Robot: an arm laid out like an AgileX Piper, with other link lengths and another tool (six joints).
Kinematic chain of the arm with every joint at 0, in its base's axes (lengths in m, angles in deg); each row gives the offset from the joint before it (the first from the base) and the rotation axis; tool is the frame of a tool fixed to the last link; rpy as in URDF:
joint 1: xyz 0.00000 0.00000 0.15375 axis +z
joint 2: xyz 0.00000 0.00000 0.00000 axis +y
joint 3: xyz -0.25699 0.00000 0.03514 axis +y
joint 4: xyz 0.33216 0.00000 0.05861 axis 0.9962 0 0.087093
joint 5: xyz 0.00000 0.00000 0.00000 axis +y
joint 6: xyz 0.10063 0.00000 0.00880 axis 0.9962 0 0.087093
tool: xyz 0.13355 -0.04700 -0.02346 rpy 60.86 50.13 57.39
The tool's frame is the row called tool.
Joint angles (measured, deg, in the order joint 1, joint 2, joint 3, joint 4, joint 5, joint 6), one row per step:
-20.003, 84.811, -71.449, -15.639, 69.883, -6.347
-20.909, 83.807, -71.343, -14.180, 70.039, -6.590
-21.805, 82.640, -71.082, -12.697, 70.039, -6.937
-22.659, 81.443, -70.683, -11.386, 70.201, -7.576
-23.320, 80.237, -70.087, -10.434, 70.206, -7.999
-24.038, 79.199, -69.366, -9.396, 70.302, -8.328
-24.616, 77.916, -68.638, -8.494, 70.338, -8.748
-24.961, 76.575, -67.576, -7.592, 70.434, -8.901
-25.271, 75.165, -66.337, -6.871, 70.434, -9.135
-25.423, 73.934, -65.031, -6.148, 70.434, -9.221
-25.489, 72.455, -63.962, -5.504, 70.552, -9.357
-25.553, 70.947, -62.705, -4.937, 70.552, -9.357
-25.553, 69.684, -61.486, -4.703, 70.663, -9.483
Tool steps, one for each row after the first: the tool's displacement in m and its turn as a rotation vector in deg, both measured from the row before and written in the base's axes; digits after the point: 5 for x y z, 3 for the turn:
-0.00347, 0.00055, 0.00311, 1.059, -1.130, -0.917
-0.00326, 0.00078, 0.00331, 0.995, -1.280, -0.748
-0.00413, 0.00073, 0.00299, 0.867, -0.910, -0.421
-0.00398, 0.00081, 0.00238, 0.568, -0.817, -0.350
-0.00474, 0.00126, 0.00027, 0.801, -0.536, -0.511
-0.00420, 0.00151, 0.00198, 0.530, -0.742, -0.255
-0.00478, 0.00358, -0.00003, 0.710, -0.508, -0.277
-0.00509, 0.00326, -0.00052, 0.533, -0.408, -0.136
-0.00464, 0.00423, -0.00218, 0.667, -0.223, -0.119
-0.00415, 0.00422, 0.00076, 0.426, -0.512, 0.011
-0.00453, 0.00419, -0.00032, 0.403, -0.470, -0.097
-0.00485, 0.00326, -0.00122, 0.212, -0.016, 0.098

